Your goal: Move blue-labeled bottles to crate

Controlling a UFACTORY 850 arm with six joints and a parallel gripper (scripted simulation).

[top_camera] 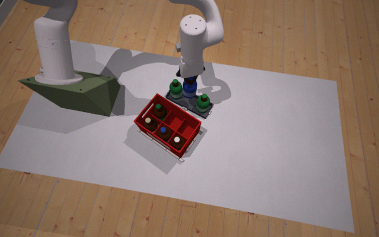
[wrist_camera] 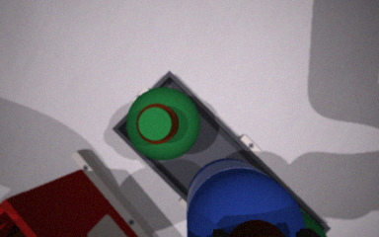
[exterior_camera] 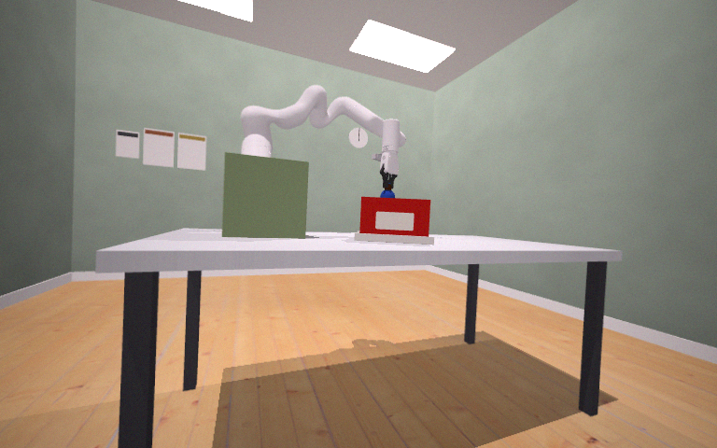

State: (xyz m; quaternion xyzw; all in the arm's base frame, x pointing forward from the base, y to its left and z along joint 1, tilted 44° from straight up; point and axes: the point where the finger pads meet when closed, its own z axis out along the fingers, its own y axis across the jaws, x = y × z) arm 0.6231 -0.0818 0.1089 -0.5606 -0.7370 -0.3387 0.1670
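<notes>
Now: the blue-labeled bottle 70 mm below my hand. Round my hand: red crate: 190 mm to the right, 180 mm below, 100 mm behind; green bottle: 180 mm below, 80 mm behind, 40 mm to the left; dark tray: 250 mm below.
</notes>
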